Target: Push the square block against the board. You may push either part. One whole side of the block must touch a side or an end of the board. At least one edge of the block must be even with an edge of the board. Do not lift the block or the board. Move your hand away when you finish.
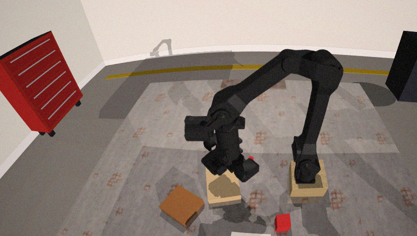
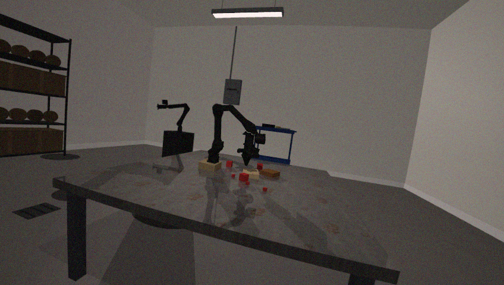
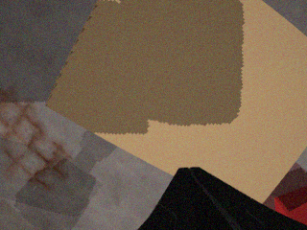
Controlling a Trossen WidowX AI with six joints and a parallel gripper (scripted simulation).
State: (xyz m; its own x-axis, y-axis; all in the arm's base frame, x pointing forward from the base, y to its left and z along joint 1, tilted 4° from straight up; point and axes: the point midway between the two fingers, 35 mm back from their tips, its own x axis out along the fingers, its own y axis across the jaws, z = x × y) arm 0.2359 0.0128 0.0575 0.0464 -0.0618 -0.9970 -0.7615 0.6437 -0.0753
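Now: the light tan board 3 cm ahead of my gripper tip, 1 cm to the left of it and 5 cm below it. From my gripper tip the other things lie so: orange-brown square block (14 cm ahead, 13 cm to the left, 5 cm below).
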